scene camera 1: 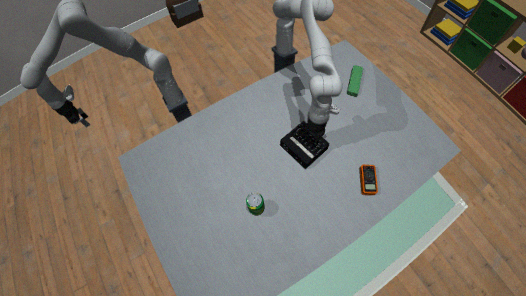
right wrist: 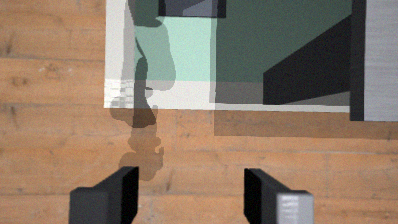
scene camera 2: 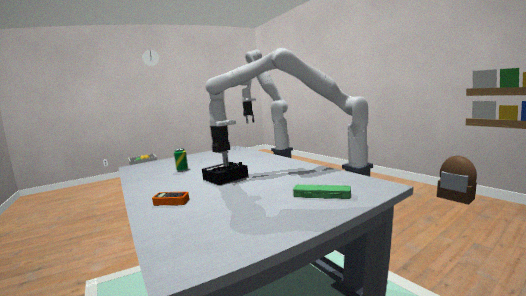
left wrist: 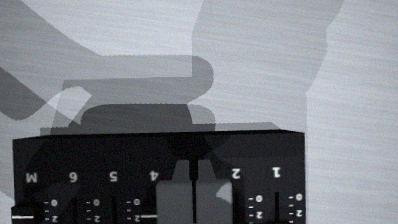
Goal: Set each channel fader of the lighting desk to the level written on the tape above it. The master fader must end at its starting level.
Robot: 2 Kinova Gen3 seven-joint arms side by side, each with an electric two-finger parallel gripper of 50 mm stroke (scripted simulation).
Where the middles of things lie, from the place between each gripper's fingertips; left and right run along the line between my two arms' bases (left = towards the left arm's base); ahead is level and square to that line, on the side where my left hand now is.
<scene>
The green block [scene camera 2: 306, 191] lies 400 mm to the left of my left hand, 190 mm behind it and 80 mm below it.
My right hand is 130 cm to the right of the green block, 39 cm short of it and 17 cm above it.
</scene>
